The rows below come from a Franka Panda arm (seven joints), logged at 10 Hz.
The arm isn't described. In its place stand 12 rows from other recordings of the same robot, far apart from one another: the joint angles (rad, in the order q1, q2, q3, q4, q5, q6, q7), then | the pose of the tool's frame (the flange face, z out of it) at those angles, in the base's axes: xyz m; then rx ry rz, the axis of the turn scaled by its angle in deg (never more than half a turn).
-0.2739 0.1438 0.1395 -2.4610 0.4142 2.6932 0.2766 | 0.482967 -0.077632 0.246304 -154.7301 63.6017 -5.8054
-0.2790 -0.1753 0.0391 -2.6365 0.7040 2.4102 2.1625 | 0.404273 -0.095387 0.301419 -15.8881 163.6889 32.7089
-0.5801 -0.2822 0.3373 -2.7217 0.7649 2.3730 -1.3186 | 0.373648 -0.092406 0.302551 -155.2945 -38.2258 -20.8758
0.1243 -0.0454 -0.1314 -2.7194 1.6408 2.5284 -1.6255 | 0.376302 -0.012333 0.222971 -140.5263 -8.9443 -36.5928
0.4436 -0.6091 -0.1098 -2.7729 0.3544 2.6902 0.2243 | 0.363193 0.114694 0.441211 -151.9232 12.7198 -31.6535
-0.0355 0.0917 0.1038 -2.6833 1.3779 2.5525 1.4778 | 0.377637 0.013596 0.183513 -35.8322 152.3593 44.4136
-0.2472 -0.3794 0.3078 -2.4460 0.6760 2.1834 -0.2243 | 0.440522 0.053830 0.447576 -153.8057 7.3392 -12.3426
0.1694 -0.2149 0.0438 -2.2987 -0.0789 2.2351 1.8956 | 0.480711 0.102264 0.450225 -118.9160 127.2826 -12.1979
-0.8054 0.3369 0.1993 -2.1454 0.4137 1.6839 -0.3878 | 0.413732 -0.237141 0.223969 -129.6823 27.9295 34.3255
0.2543 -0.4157 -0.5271 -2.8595 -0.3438 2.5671 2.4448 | 0.349351 -0.071386 0.301684 -62.7446 163.0769 -3.4337
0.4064 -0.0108 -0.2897 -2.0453 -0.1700 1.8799 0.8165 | 0.528344 0.048833 0.433328 159.6127 -52.4625 -5.7790
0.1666 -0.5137 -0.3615 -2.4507 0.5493 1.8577 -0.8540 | 0.389945 -0.043974 0.479269 -136.3256 -36.2364 -16.6860
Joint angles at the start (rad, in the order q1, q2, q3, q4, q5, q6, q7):
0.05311, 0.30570, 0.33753, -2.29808, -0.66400, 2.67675, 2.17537
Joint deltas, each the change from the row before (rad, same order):
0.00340, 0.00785, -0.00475, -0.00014, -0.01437, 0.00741, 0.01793
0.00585, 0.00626, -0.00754, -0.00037, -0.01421, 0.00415, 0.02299
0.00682, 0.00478, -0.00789, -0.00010, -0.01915, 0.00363, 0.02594
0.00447, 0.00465, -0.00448, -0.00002, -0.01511, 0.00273, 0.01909
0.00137, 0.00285, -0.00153, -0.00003, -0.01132, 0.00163, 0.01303
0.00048, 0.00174, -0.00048, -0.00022, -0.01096, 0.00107, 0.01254
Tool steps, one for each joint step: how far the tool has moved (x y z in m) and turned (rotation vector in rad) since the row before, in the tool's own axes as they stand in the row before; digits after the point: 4 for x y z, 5 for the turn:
-0.0011, 0.0012, 0.0034, 0.00158, 0.00018, 0.00487
-0.0005, 0.0014, 0.0032, -0.00009, 0.00323, 0.01013
-0.0008, 0.0012, 0.0025, 0.00261, 0.00557, 0.00817
-0.0011, 0.0011, 0.0021, 0.00149, 0.00348, 0.00432
-0.0007, 0.0007, 0.0013, 0.00150, 0.00246, 0.00239
-0.0006, 0.0006, 0.0008, 0.00198, 0.00259, 0.00229

